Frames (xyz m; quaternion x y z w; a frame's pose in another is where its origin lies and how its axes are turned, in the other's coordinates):
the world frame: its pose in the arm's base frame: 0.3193 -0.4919 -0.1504 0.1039 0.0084 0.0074 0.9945
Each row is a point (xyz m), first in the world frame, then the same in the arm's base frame.
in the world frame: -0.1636 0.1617 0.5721
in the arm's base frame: 0.1641 -0.4546 0.4452
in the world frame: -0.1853 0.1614 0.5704
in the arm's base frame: 0.1424 -0.4549 0.4438
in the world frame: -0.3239 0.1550 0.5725
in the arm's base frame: 0.0039 -0.4638 0.4466
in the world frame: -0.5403 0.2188 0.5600
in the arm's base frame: -0.2135 -0.4024 0.4509
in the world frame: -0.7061 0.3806 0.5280
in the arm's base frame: -0.3819 -0.2402 0.4555
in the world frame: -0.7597 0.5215 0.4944
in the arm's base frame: -0.4380 -0.0963 0.4526
